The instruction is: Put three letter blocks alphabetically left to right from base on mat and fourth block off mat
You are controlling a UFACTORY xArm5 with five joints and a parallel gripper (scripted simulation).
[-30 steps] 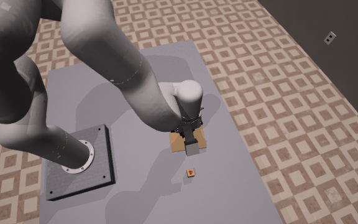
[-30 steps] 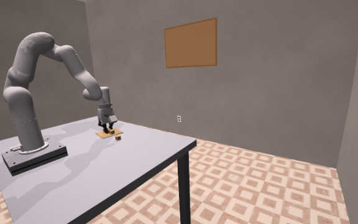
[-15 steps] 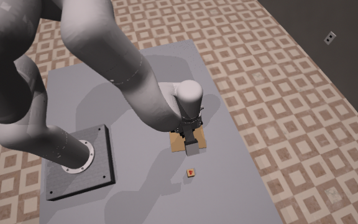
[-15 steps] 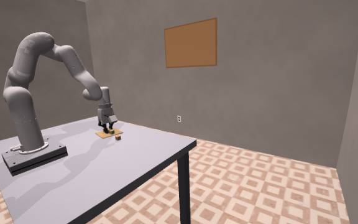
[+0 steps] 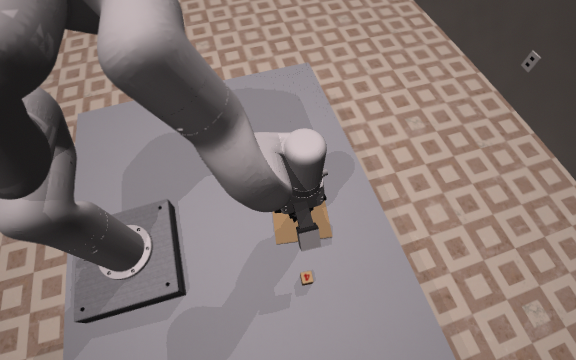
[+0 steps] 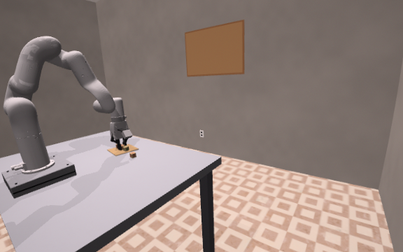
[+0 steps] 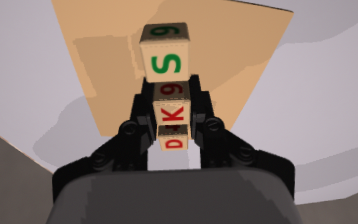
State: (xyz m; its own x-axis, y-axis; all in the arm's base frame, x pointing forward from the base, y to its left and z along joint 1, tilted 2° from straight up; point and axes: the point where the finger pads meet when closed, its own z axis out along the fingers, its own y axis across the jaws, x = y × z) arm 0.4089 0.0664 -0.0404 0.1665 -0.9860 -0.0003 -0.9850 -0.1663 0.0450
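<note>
My gripper is now 20 mm above the tan mat. Also, from my hand: wooden letter block 10 mm behind, 40 mm to the left, 10 mm below.
</note>
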